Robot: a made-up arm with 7 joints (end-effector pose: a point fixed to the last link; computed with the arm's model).
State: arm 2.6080 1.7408 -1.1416 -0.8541 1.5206 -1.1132 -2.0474
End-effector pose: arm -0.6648 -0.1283 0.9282 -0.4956 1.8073 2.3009
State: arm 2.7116 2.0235 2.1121 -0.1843 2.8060 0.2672 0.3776
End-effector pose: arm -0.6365 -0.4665 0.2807 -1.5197 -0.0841 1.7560
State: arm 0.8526 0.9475 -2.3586 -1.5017 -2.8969 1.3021 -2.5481
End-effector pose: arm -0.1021 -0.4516 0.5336 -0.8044 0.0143 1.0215
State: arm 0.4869 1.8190 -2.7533 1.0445 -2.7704 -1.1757 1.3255
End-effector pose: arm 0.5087 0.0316 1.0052 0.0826 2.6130 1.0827
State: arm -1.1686 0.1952 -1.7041 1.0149 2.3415 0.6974 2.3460
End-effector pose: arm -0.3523 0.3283 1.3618 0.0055 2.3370 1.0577
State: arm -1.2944 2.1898 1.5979 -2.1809 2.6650 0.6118 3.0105
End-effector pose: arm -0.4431 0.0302 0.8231 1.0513 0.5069 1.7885
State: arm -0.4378 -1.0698 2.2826 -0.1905 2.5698 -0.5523 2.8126
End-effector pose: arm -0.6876 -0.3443 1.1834 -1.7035 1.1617 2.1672
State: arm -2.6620 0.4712 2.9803 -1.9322 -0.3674 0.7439 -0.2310
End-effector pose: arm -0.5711 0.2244 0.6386 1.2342 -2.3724 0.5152
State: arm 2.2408 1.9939 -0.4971 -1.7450 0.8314 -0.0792 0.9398
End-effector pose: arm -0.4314 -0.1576 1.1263 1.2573 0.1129 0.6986
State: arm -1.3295 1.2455 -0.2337 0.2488 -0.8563 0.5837 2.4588
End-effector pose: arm 0.0461 0.8405 0.8145 0.0646 -1.3657 0.4098
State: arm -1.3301 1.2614 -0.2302 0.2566 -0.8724 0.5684 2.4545
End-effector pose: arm 0.0477 0.8429 0.7993 0.0483 -1.3413 0.4082
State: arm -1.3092 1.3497 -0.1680 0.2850 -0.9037 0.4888 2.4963
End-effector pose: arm 0.0885 0.8476 0.7092 -0.0843 -1.3677 0.3824
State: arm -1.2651 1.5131 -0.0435 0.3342 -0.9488 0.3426 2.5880
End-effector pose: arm 0.1692 0.8227 0.5435 -0.3432 -1.4594 0.3527
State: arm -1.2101 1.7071 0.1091 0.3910 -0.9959 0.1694 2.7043
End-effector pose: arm 0.2580 0.7408 0.3623 -0.6566 -1.5959 0.3637
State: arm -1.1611 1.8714 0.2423 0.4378 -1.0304 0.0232 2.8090
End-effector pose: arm 0.3208 0.6352 0.2330 -0.9178 -1.7311 0.4228
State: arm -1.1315 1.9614 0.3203 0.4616 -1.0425 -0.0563 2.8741
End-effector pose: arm 0.3506 0.5670 0.1748 -1.0555 -1.8231 0.4827
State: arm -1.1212 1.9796 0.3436 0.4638 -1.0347 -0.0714 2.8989
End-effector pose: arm 0.3598 0.5519 0.1656 -1.0836 -1.8662 0.5085
